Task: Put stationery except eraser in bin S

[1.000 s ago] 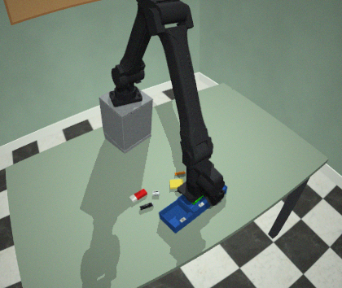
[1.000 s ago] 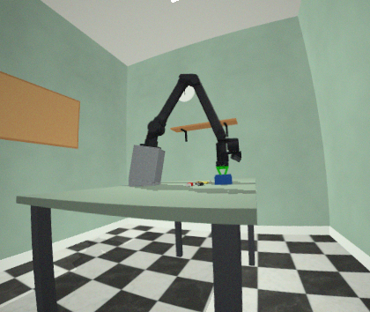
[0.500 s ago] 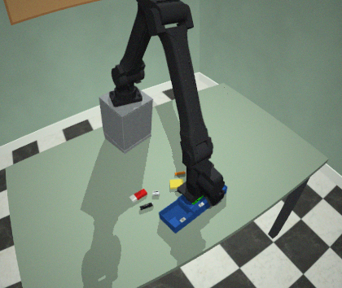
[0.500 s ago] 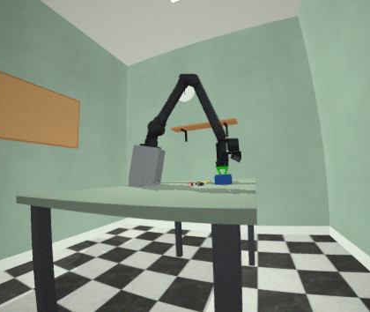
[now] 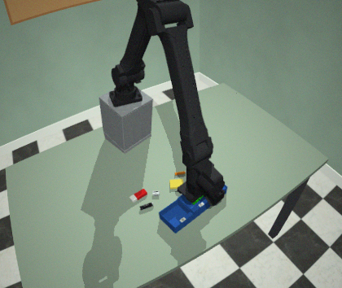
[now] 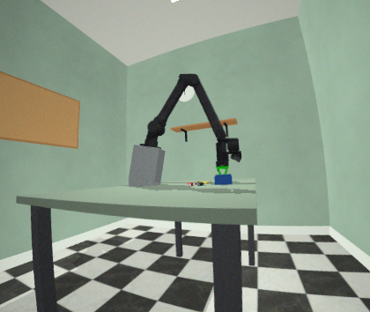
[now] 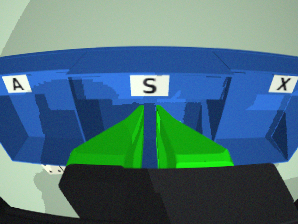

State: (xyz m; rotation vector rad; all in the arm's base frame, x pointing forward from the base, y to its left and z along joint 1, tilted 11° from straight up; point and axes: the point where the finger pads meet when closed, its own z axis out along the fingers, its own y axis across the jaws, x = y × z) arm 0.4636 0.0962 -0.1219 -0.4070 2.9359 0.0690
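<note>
Right now my hand is right at the blue bin row. Also, from my hand: orange pen-like item (160 mm behind, 20 mm to the left, 20 mm below); then yellow pad (120 mm behind, 20 mm to the right, 20 mm below); then white domino (110 mm behind, 80 mm to the left, 20 mm below).
</note>
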